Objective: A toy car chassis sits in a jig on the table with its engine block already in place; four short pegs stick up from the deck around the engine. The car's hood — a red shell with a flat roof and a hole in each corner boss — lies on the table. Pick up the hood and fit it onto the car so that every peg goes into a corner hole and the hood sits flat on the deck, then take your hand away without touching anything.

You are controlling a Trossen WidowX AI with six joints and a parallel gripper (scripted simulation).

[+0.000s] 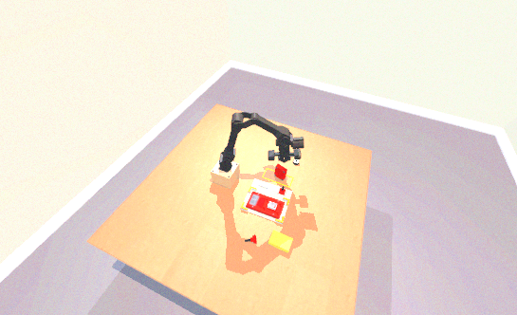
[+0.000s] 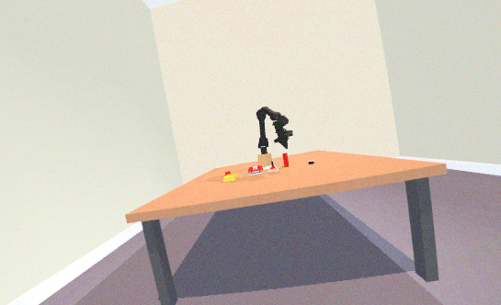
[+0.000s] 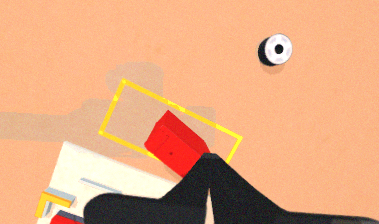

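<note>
Now: the red hood 8 cm below my gripper tip and 2 cm to the right of it. Round my gripper tip: black-and-white wheel: 14 cm to the left, 12 cm below, 5 cm ahead; yellow block: 41 cm to the right, 15 cm ahead, 11 cm below; white jig board: 22 cm to the right, 12 cm below.
</note>
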